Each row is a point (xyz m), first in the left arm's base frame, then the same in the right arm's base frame.
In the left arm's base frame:
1: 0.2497 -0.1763 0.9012
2: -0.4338 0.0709 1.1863
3: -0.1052 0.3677 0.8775
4: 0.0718 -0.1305 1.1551
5: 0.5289 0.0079 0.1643
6: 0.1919 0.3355 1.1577
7: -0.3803 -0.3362 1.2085
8: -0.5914 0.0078 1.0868
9: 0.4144 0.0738 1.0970
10: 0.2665 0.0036 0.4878
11: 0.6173 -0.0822 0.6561
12: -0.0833 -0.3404 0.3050
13: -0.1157 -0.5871 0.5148
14: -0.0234 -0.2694 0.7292
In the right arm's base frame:
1: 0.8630 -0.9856 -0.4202
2: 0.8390 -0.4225 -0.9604
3: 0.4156 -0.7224 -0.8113
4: 0.9801 -0.8733 -0.6882
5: 0.2706 -1.1320 0.1114
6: 0.6103 -1.0622 -0.9314
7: 1.1767 -0.4156 -0.7259
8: 0.8293 -0.2399 -0.8877
9: 0.7819 -1.2240 -0.6744
10: 0.4698 -0.9445 -0.2028
11: 0.6395 -1.3048 -0.1916
12: 0.6337 -0.5155 0.0485
13: 0.9570 -0.4891 0.0228
14: 0.8334 -0.6719 -0.3039

